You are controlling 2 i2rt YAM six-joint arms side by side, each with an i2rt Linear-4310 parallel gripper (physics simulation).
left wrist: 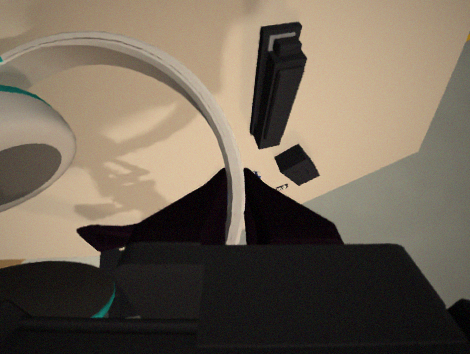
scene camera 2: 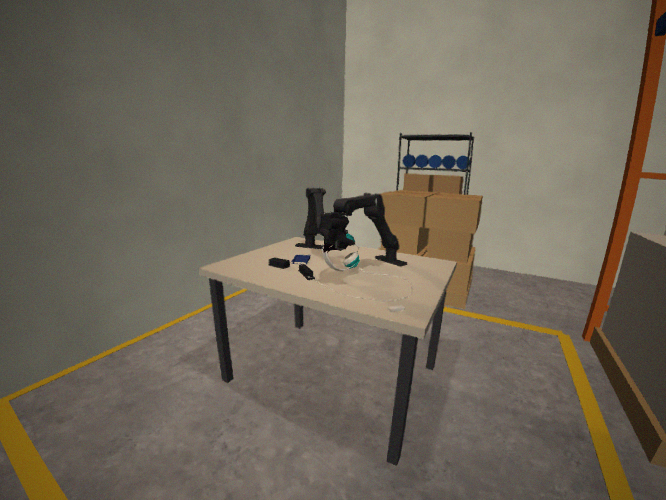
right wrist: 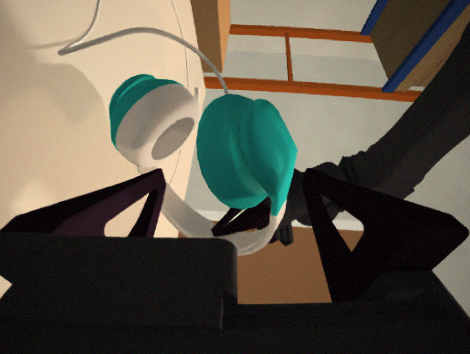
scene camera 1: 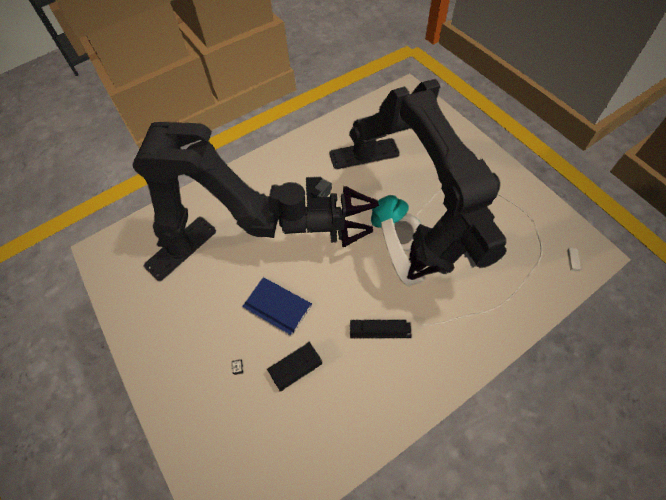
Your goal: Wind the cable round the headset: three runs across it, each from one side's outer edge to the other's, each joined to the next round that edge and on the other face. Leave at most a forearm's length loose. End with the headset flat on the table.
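Frame: origin at the left arm's base, x ahead, y left, z up, level; metres.
Where they show: left gripper, fingertip midpoint: (left wrist: 235,176) (scene camera 2: 324,251) (right wrist: 214,236) (scene camera 1: 409,276); right gripper, fingertip midpoint: (left wrist: 75,287) (right wrist: 234,176) (scene camera 1: 375,216); left arm's base at its link origin: (scene camera 2: 390,261) (scene camera 1: 364,154); right arm's base at its link origin: (scene camera 2: 310,246) (scene camera 1: 181,248).
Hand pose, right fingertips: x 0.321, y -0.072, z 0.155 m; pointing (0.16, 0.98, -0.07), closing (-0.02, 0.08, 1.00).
Observation:
Things, the pixels of their top centre, and the offset from my right fingertips. Level surfaces: height alone.
- headset at its top centre: (right wrist: 282,186) (scene camera 1: 407,221) (scene camera 2: 341,235) dx +0.058, dy +0.048, dz +0.048 m
- small white block at its top centre: (scene camera 1: 575,258) (scene camera 2: 396,307) dx +0.160, dy +0.491, dz -0.143 m
- blue book at its top centre: (scene camera 1: 276,304) (scene camera 2: 301,258) dx +0.089, dy -0.262, dz -0.143 m
- long black object at its top centre: (left wrist: 280,113) (scene camera 1: 381,325) (scene camera 2: 306,267) dx +0.208, dy -0.041, dz -0.115 m
- black box at its top centre: (left wrist: 302,174) (scene camera 1: 294,364) (scene camera 2: 279,259) dx +0.244, dy -0.248, dz -0.120 m
- tiny black-and-white item at its top centre: (scene camera 1: 237,367) dx +0.210, dy -0.375, dz -0.153 m
- table at its surface level: dz -0.156 m
The headset (scene camera 1: 397,252) (scene camera 2: 352,261) (left wrist: 220,120) (right wrist: 240,150), with white band and teal-backed cups, is held tilted above the table. My left gripper (scene camera 1: 413,275) (left wrist: 235,176) is shut on its band. My right gripper (scene camera 1: 375,217) (right wrist: 234,176) is open; its fingertips are beside the nearer teal cup, gripping nothing. The thin pale cable (scene camera 1: 540,244) (scene camera 2: 411,285) (right wrist: 140,30) leaves that cup in the right wrist view, bends sharply at the table and curves in a wide loop. No run across the headset shows; parts behind the arm are hidden.
A small white block (scene camera 1: 574,258) (scene camera 2: 396,308) lies near the table's right corner. A blue book (scene camera 1: 277,305), a long black object (scene camera 1: 380,328) (left wrist: 280,85), a black box (scene camera 1: 294,365) (left wrist: 297,164) and a tiny black-and-white item (scene camera 1: 237,366) lie on the table (scene camera 1: 430,398).

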